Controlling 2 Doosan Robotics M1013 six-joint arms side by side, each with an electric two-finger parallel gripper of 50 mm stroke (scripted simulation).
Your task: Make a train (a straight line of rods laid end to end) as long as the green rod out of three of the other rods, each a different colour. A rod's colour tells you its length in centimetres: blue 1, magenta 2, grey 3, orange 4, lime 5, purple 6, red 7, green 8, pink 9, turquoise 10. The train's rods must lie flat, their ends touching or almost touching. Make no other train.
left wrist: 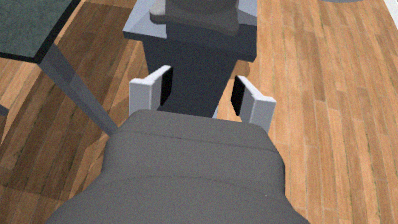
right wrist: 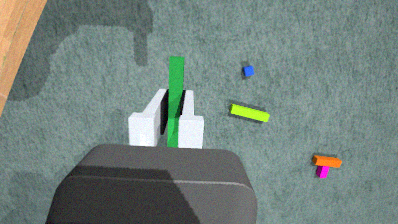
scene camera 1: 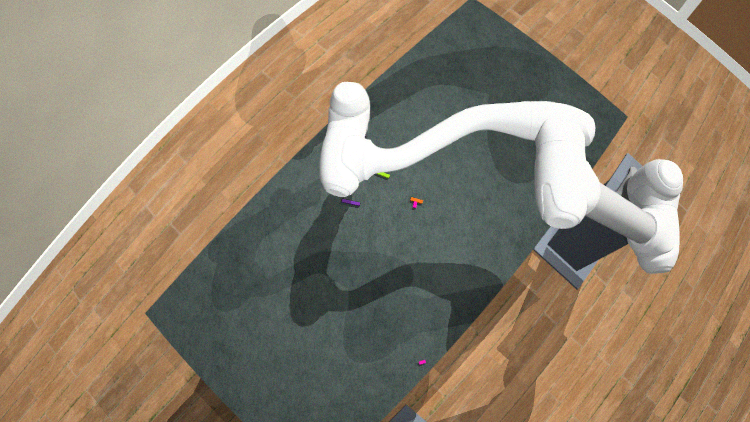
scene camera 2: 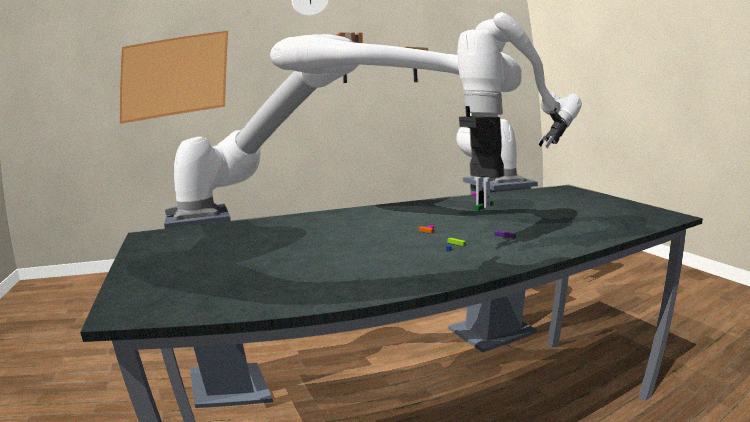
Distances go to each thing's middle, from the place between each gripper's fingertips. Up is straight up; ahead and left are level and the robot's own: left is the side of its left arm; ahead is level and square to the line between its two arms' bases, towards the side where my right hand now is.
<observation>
I see the green rod (right wrist: 176, 64) 2 cm below my right hand (scene camera 2: 483, 206).
Right now my left hand is 106 cm to the left of the green rod, 90 cm short of it and 5 cm above it.
</observation>
